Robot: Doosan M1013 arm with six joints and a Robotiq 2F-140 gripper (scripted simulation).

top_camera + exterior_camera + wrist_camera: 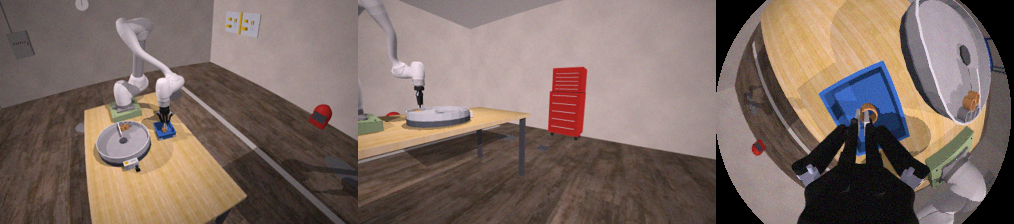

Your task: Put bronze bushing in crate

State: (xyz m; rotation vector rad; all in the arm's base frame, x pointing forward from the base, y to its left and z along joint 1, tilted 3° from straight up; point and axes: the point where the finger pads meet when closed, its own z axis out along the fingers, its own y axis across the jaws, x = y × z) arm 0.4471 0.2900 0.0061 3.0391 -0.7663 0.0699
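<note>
The blue crate is 1 cm behind my hand, 1 cm to the right of it and 4 cm below it. From my hand the other things lie so: round grey turning table 4 cm ahead, 37 cm to the right, 1 cm below.
</note>
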